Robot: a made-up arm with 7 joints.
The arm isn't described. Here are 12 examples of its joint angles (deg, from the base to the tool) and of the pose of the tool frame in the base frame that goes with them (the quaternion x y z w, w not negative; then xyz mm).
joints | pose
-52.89 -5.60 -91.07 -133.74 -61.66 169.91 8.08 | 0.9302 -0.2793 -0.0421 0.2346 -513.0 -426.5 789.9
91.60 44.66 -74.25 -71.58 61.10 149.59 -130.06 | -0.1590 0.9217 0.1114 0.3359 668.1 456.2 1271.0
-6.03 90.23 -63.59 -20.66 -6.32 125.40 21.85 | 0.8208 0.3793 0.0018 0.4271 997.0 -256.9 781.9
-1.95 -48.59 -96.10 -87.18 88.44 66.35 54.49 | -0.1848 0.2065 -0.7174 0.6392 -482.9 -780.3 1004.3
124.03 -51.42 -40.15 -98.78 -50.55 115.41 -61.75 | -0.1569 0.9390 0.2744 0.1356 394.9 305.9 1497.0
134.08 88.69 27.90 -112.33 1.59 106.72 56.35 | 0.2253 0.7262 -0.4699 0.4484 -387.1 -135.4 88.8
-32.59 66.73 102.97 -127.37 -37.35 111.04 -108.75 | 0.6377 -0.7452 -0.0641 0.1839 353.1 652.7 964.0
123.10 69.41 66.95 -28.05 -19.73 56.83 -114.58 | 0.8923 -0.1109 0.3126 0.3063 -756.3 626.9 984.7
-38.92 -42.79 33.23 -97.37 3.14 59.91 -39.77 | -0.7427 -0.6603 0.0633 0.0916 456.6 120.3 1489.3
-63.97 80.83 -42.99 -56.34 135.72 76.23 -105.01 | 0.5401 0.3410 0.7549 0.1489 -22.4 -972.5 513.7
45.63 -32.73 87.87 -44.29 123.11 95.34 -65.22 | 0.7331 -0.1638 0.0966 0.6530 -677.9 21.2 1573.3
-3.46 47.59 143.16 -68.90 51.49 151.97 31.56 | -0.1222 -0.1226 0.0845 0.9813 247.1 442.6 1616.5
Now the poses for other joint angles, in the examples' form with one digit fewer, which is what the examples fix.
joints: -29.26 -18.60 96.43 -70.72 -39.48 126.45 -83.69
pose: -0.259 0.822 -0.070 0.502 41 731 1457
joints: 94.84 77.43 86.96 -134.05 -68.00 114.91 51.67
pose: 0.376 -0.852 0.309 0.192 -681 -192 784
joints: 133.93 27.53 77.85 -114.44 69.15 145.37 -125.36
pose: 0.802 -0.090 0.219 0.548 -733 -305 800
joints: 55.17 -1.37 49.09 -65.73 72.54 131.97 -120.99
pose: 0.611 -0.506 -0.562 0.235 -60 608 1528
